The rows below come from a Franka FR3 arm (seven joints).
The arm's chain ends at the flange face. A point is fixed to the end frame.
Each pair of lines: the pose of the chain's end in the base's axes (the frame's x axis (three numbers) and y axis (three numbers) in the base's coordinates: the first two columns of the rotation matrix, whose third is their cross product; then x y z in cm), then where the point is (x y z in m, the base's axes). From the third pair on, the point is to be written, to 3 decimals.
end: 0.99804 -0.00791 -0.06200 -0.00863 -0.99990 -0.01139 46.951 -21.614 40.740
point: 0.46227 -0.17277 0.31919
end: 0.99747 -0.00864 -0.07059 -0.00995 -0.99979 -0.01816 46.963 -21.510 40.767
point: 0.46169 -0.17112 0.31982
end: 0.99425 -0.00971 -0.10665 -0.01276 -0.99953 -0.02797 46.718 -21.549 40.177
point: 0.456 -0.171 0.315
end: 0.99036 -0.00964 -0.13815 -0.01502 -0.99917 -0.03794 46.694 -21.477 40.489
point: 0.453 -0.169 0.319
